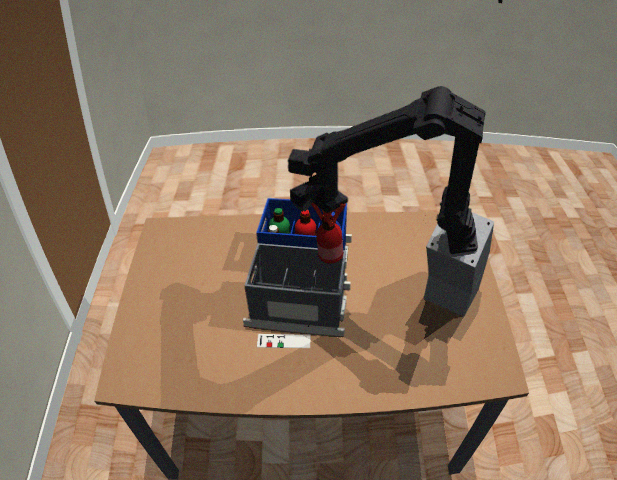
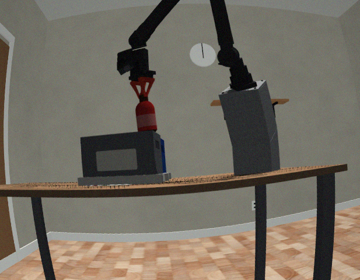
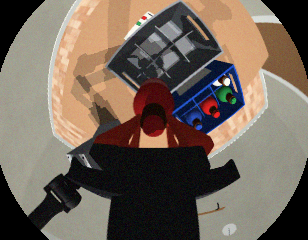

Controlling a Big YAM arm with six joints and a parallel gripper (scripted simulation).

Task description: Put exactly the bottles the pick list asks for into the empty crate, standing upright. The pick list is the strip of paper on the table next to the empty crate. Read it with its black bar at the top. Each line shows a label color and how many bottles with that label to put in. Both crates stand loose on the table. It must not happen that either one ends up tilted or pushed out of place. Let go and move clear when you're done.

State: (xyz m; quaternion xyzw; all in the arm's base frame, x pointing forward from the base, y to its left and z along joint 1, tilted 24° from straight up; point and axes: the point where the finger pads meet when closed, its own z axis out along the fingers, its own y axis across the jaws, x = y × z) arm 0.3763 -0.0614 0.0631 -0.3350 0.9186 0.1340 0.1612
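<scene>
Right now my hand is 10 mm past the red-labelled bottle and 60 mm above it. Also, from my hand: blue-labelled bottle (240 mm to the right, 240 mm below); grey crate (90 mm ahead, 40 mm to the left, 240 mm below); green-labelled bottle (180 mm ahead, 240 mm to the right, 240 mm below).
</scene>
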